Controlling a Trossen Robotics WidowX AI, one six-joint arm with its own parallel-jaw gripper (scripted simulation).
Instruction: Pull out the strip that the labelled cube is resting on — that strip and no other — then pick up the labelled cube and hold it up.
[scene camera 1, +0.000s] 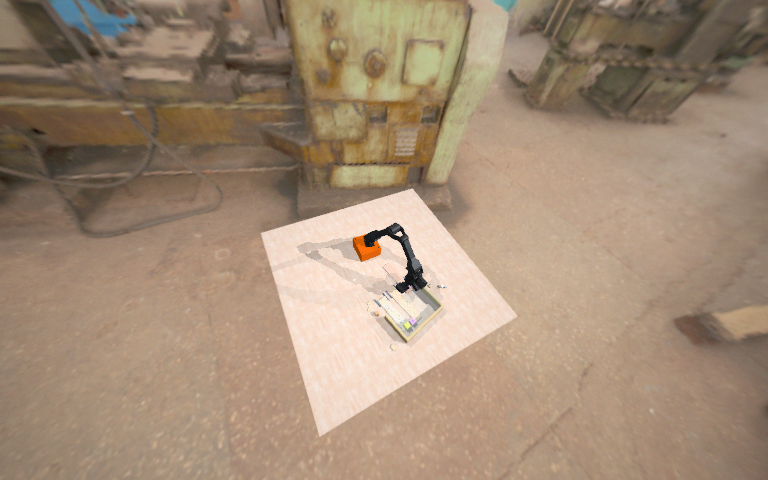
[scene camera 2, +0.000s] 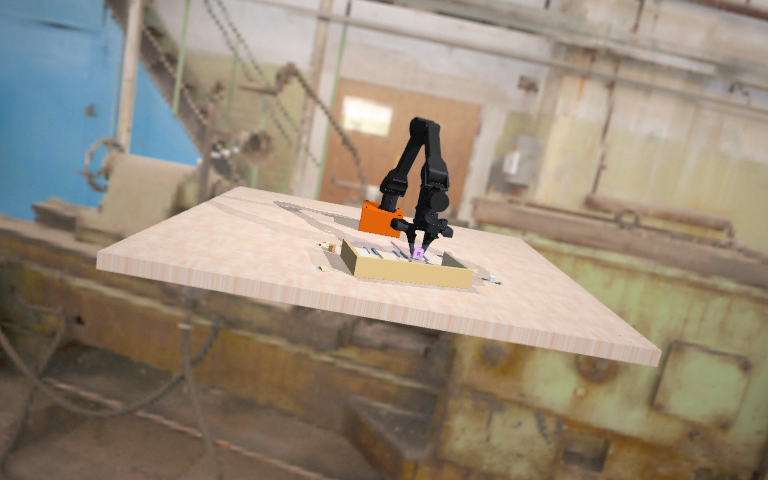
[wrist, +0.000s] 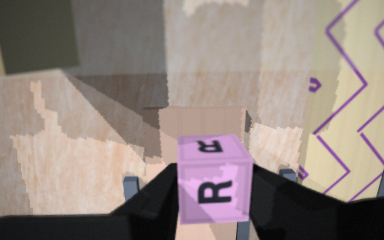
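Observation:
Gripper (scene camera 2: 416, 255), visible. Gripper again (wrist: 208, 169).

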